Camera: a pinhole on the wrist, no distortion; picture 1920 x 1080 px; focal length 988.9 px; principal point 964.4 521.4 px. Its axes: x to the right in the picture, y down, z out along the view. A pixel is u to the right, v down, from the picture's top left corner.
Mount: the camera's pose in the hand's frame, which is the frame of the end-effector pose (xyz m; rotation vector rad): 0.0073 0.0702 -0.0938 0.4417 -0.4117 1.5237
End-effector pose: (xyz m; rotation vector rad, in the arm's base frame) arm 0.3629 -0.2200 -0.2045 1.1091 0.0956 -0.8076
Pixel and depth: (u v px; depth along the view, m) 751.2 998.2 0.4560
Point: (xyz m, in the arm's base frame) -0.0185 -0.3659 -0.1841
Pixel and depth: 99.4 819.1 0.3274
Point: 0.0730 -0.2740 -0.4072
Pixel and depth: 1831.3 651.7 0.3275
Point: 0.3285 -0.4532 0.0771
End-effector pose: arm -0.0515 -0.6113 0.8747 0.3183 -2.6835 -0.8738
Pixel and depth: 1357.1 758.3 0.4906
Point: -0.1057 -0.3659 0.5126
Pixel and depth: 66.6 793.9 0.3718
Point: 0.0638 -0.8815 0.5683
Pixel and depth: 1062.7 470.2 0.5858
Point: -0.2270 -0.5372 0.4384
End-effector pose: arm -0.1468 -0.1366 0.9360 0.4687 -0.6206 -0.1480
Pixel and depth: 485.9 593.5 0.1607
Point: -0.1504 -0.2078 0.9003
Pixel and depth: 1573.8 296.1 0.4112
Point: -0.2869 -0.2474 1.3044
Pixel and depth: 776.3 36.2 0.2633
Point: -0.0937 -0.3100 1.0324
